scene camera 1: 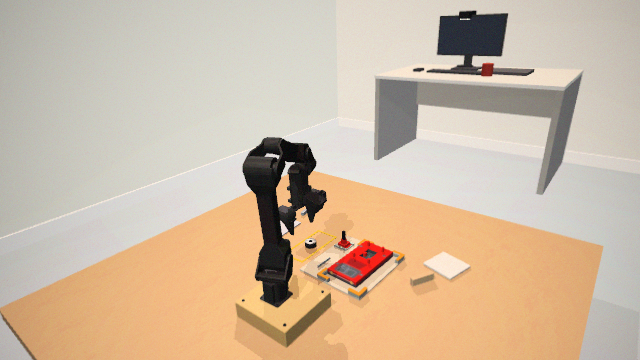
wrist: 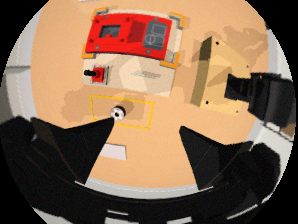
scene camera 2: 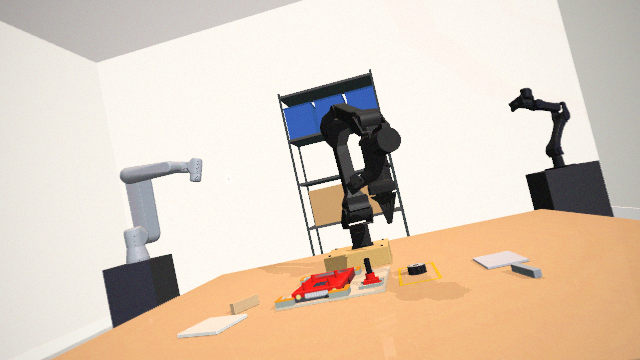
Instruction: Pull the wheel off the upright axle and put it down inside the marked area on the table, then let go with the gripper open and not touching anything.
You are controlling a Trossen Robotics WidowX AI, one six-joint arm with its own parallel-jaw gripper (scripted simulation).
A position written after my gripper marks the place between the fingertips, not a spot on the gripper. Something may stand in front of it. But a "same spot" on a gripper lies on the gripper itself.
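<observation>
You'd find my gripper in scene camera 2 (390,222), and it's there in scene camera 1 and the wrist view too. On my gripper, (scene camera 1: 290,225) and (wrist: 216,142) are the same spot.
</observation>
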